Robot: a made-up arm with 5 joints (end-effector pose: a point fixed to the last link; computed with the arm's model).
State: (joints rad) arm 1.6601 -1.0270 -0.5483 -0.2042 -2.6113
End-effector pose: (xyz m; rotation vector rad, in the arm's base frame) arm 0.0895 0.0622 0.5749 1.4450 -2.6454 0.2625
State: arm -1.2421 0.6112 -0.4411 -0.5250 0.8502
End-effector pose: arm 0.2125 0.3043 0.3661 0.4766 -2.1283 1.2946
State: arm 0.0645 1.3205 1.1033 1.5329 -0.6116
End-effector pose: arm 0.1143 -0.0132 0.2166 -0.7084 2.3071 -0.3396
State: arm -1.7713 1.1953 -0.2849 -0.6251 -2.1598
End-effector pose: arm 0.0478 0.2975 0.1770 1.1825 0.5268 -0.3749
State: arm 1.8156 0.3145 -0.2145 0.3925 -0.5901
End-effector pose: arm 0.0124 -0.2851 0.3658 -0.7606 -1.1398 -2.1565
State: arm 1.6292 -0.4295 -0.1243 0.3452 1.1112
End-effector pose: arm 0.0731 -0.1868 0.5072 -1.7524 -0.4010 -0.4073
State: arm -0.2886 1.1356 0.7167 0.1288 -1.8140
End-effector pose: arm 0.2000 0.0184 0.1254 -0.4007 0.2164 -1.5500
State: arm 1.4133 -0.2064 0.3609 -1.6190 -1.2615
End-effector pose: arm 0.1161 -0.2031 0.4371 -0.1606 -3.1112 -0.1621
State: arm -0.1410 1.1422 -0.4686 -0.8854 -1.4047
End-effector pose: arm 0.4206 0.0339 0.2309 1.3471 -1.3157 -0.9280
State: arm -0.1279 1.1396 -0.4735 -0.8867 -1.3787
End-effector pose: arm 0.4215 0.0298 0.2325 1.3259 -1.3467 -0.9153
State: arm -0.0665 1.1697 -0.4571 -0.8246 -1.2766
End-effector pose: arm 0.4197 0.0095 0.2186 1.1368 -1.3610 -0.9330
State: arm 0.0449 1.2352 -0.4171 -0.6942 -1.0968
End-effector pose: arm 0.4088 -0.0261 0.1885 0.7958 -1.2971 -0.9660
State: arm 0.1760 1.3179 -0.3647 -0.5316 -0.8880
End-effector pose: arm 0.3844 -0.0635 0.1526 0.4472 -1.1186 -0.9825
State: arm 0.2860 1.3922 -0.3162 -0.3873 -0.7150
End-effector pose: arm 0.3546 -0.0885 0.1233 0.2180 -0.8954 -0.9782
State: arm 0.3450 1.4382 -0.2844 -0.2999 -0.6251
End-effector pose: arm 0.3339 -0.0982 0.1070 0.1224 -0.7376 -0.9732
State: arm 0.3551 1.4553 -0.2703 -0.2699 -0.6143
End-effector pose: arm 0.3266 -0.0983 0.1012 0.1049 -0.6759 -0.9801
